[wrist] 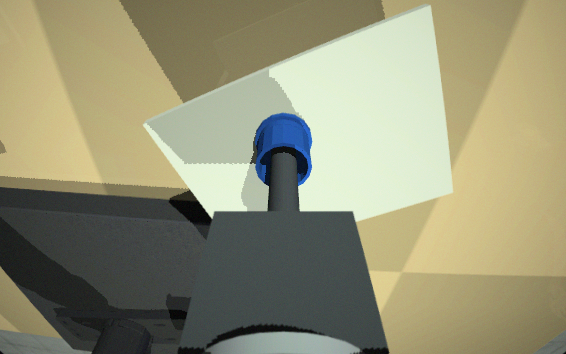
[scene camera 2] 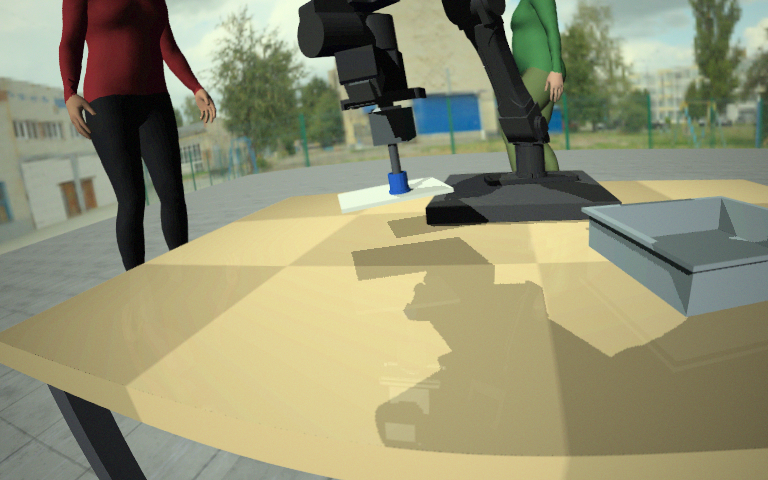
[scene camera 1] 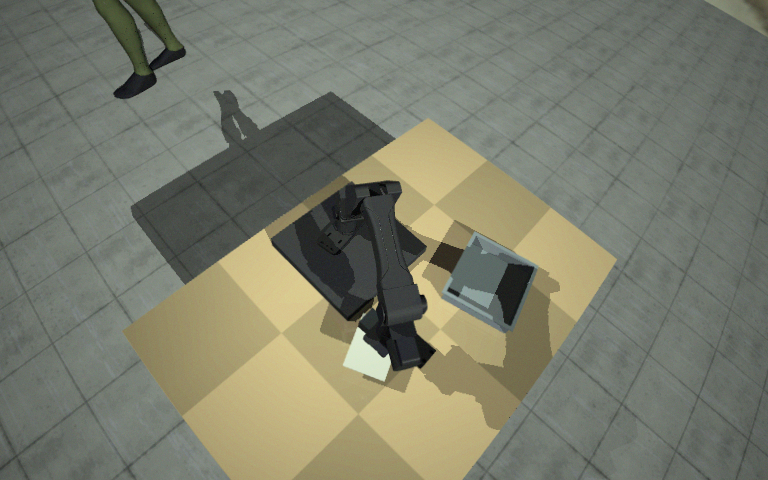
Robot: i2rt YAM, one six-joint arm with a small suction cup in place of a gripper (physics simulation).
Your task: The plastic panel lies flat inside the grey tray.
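Pixels of known places: hand, its tool point: [wrist: 283, 129] [scene camera 2: 401, 199]; arm's base, origin of its link: [wrist: 131, 324] [scene camera 2: 531, 180] [scene camera 1: 345, 227].
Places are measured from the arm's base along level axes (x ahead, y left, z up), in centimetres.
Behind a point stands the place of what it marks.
The white plastic panel [scene camera 1: 365, 359] {x 28.6, y -30.5, z 4.1 cm} [scene camera 2: 362, 198] {x 30.6, y -30.3, z 4.0 cm} [wrist: 370, 115] {x 30.6, y -29.7, z 4.0 cm} hangs on my blue suction cup [scene camera 2: 398, 183] [wrist: 283, 132], slightly tilted in the scene camera 2 view. It is raised above the table, with its shadow lying apart from it. The cup touches its top face near the middle. In the scene camera 1 view the arm hides the cup and part of the panel. The open-topped grey tray [scene camera 1: 481, 268] {x 40.7, y 15.5, z -3.2 cm} [scene camera 2: 640, 260] {x 48.0, y 0.2, z -1.2 cm} stands on the table to the right of the panel, apart from it. No panel shows inside it.
The dark base block [scene camera 1: 317, 266] {x 1.7, y -15.6, z -0.1 cm} [scene camera 2: 509, 210] {x 20.1, y -8.8, z -1.6 cm} [wrist: 135, 260] {x 13.9, y -7.3, z -0.4 cm} lies close beside the panel, between the panel and the arm's foot. The tray has raised walls all round. A person in a red top [scene camera 2: 124, 50] and one in green [scene camera 2: 535, 39] stand beyond the table.
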